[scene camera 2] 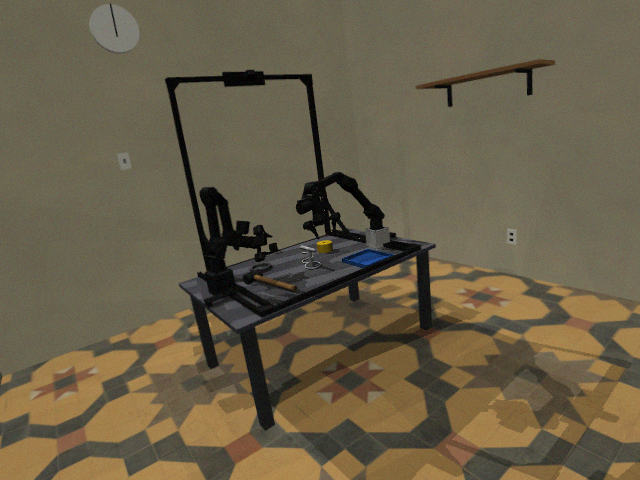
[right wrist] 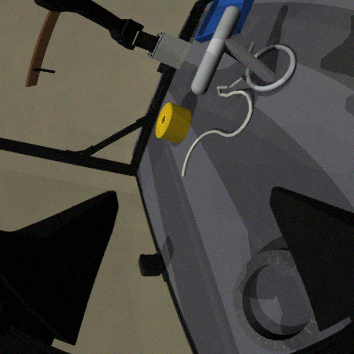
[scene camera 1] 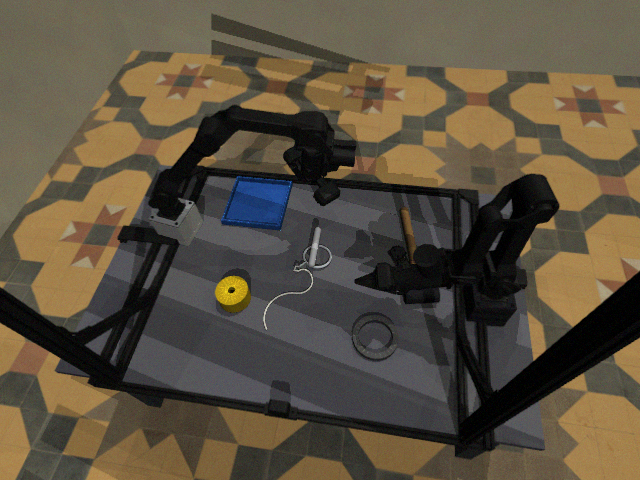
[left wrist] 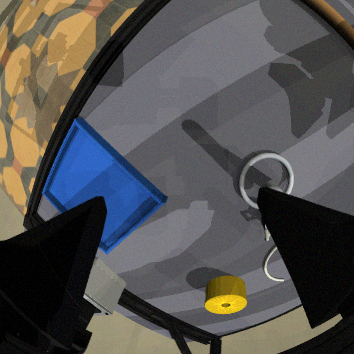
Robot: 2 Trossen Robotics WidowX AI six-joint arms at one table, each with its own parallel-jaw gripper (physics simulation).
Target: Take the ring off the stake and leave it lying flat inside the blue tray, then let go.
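Frame: origin at the left arm's base, x ahead, y left, z up, level; metres.
Seen in the pictures: left gripper, fingertip midpoint: (scene camera 2: 327, 236) (scene camera 1: 309, 190) (left wrist: 183, 200); right gripper, fingertip midpoint: (scene camera 2: 272, 244) (right wrist: 195, 197) (scene camera 1: 360, 283); left arm's base at its link origin: (scene camera 2: 376, 228) (right wrist: 154, 44) (scene camera 1: 171, 210) (left wrist: 84, 303); right arm's base at its link origin: (scene camera 2: 218, 270) (scene camera 1: 493, 290).
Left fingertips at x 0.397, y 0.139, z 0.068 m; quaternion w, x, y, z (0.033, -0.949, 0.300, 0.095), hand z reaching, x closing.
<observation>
Offsets run from my left fingertips to a thing's top centre. "spot": to the spot under its first point.
A white ring {spot: dx +0.090, dy -0.096, dz -0.162 m} (scene camera 1: 330, 256) (left wrist: 266, 155) (right wrist: 294, 64) lies low around the foot of the pale stake {dx +0.056, dy -0.130, dz -0.066 m} (scene camera 1: 315, 240) (right wrist: 252, 61), which carries a thick crossbar on top. The blue tray {dx -0.205, dy +0.032, dz -0.149 m} (scene camera 1: 256, 225) (scene camera 2: 355, 265) (left wrist: 122, 167) is at the table's far left in scene camera 1; its floor shows no ring. My left gripper (scene camera 1: 312, 179) (left wrist: 183, 200) is open and empty, high above the table near its far edge; one finger hides part of the stake in the left wrist view. My right gripper (scene camera 1: 376, 267) (right wrist: 195, 197) is open and empty, right of the stake in scene camera 1.
A white cord (scene camera 1: 279, 296) (right wrist: 250, 107) curls near the stake. A yellow cylinder {dx -0.129, dy -0.306, dz -0.122 m} (scene camera 1: 233, 294) (scene camera 2: 324, 246) (left wrist: 226, 295) (right wrist: 173, 123) stands nearby. A dark grey ring {dx +0.281, dy -0.299, dz -0.157 m} (scene camera 1: 357, 334) (right wrist: 242, 295) lies front right. A hammer {dx +0.319, dy -0.016, dz -0.122 m} (scene camera 1: 407, 227) (scene camera 2: 275, 282) lies behind the right gripper in scene camera 1.
</observation>
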